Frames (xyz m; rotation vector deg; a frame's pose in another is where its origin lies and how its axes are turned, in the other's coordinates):
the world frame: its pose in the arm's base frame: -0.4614 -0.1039 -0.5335 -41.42 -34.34 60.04
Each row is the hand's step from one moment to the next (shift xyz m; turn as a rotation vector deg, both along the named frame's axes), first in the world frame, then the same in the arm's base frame.
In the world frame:
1: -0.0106 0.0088 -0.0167 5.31 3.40 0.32
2: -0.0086 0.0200 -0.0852 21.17 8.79 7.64
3: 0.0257 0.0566 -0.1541 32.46 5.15 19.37
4: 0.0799 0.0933 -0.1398 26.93 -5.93 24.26
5: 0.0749 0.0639 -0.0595 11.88 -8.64 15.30
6: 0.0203 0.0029 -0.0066 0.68 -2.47 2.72
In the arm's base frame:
1: 0.0034 -0.0110 -0.0183 -0.07 6.02 -1.89
2: 0.0488 -0.0222 -0.0697 -2.38 24.04 0.12
3: 0.0928 0.0042 -0.1378 -4.72 36.09 11.42
4: 0.0827 0.0690 -0.1518 -4.36 28.71 22.49
5: 0.0376 0.0745 -0.0792 -2.00 11.88 17.46
6: 0.0111 0.0180 -0.0043 -0.39 0.50 3.68

